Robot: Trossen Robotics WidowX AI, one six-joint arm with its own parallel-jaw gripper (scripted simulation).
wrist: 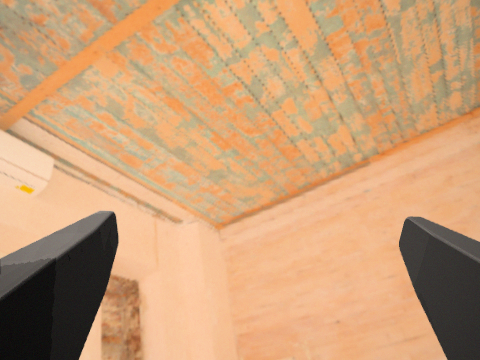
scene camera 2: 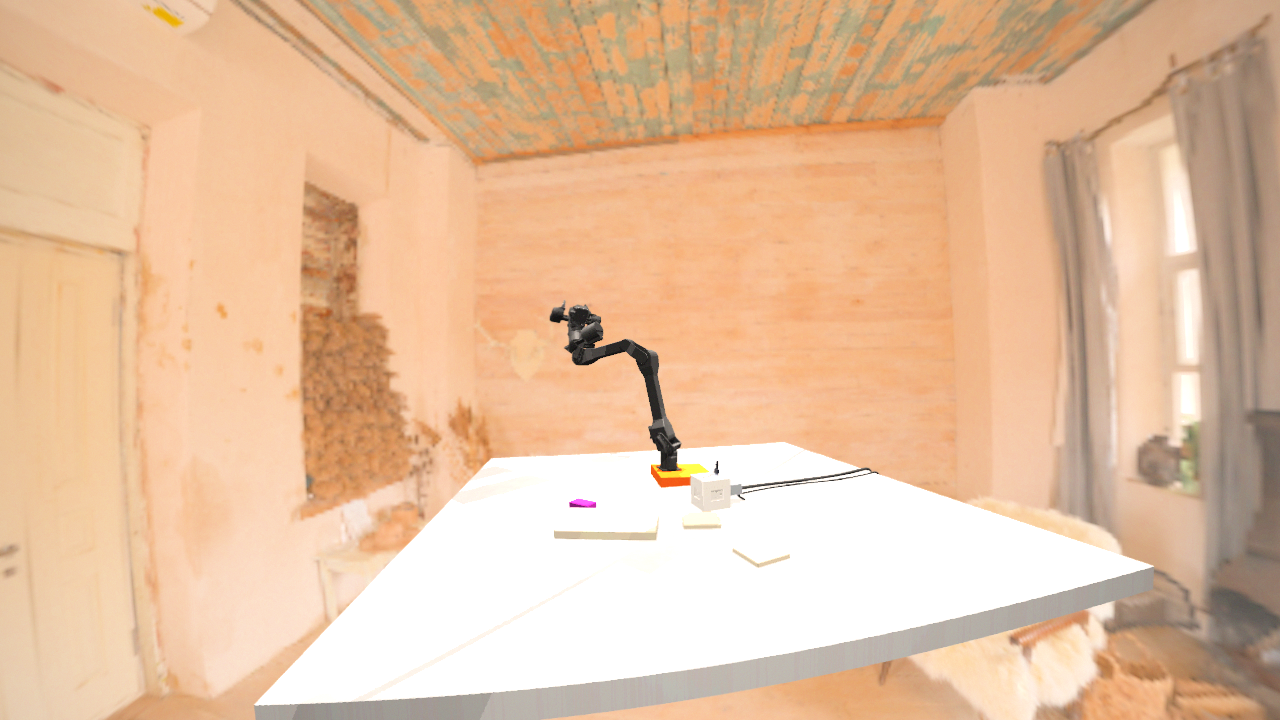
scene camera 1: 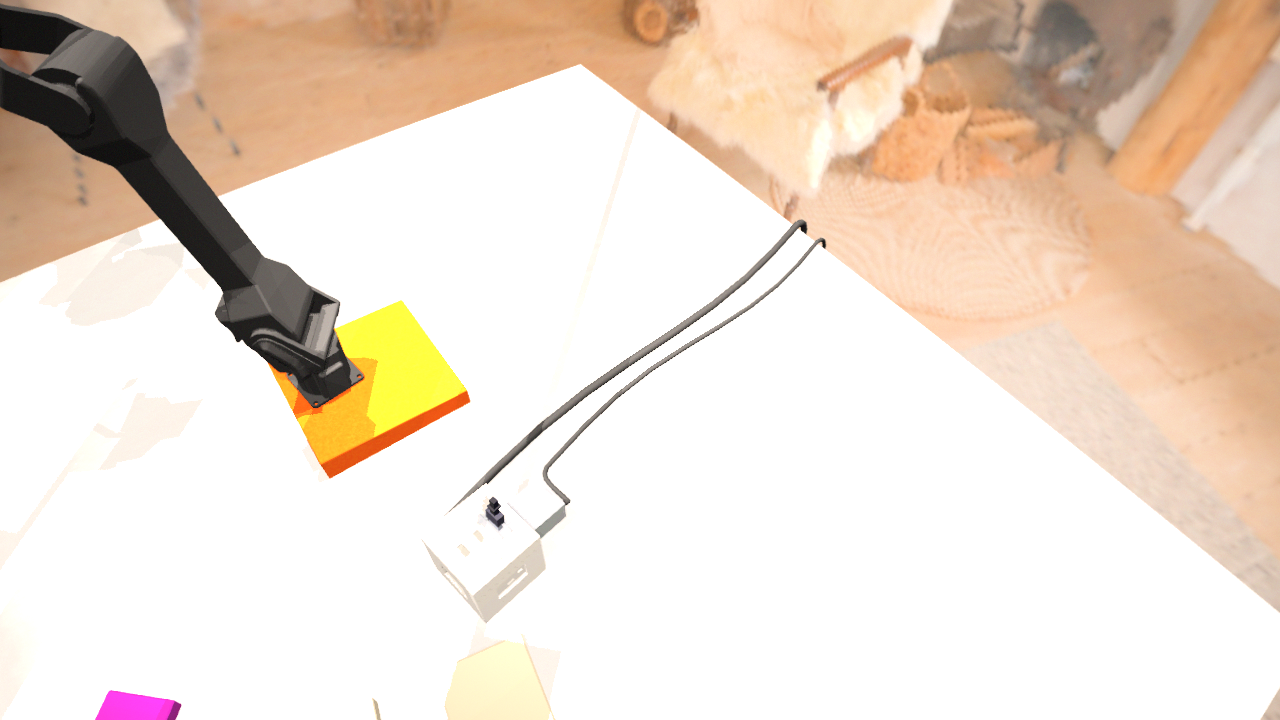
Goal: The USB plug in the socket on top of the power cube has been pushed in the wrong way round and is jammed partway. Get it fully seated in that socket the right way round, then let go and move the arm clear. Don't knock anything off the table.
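There is a white power cube (scene camera 1: 487, 573), and I see the cube (scene camera 2: 707, 493) here as well. My gripper (scene camera 2: 574, 302) is open and holds nothing, and the wrist view shows me the same gripper (wrist: 263, 229).
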